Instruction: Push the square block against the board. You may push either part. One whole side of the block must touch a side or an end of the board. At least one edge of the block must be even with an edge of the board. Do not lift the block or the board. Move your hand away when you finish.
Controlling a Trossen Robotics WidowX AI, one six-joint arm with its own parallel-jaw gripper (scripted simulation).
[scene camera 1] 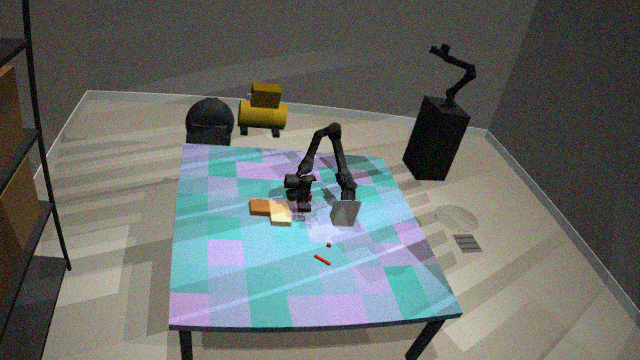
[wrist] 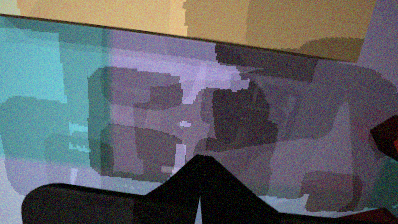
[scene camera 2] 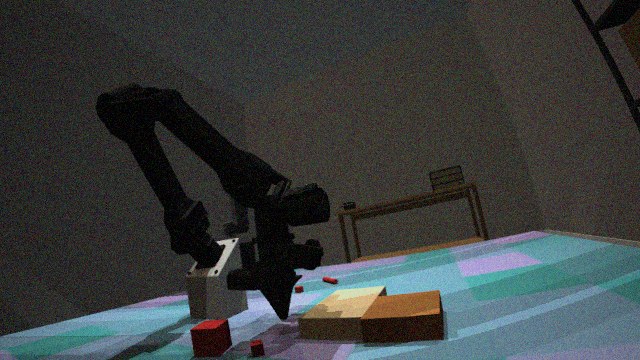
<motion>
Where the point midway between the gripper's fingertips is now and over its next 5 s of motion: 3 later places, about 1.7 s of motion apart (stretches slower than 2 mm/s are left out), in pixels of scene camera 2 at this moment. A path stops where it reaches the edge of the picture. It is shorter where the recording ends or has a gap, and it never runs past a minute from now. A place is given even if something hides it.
The gripper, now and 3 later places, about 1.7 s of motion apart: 283,319; 344,274; 368,299; 366,269
</motion>
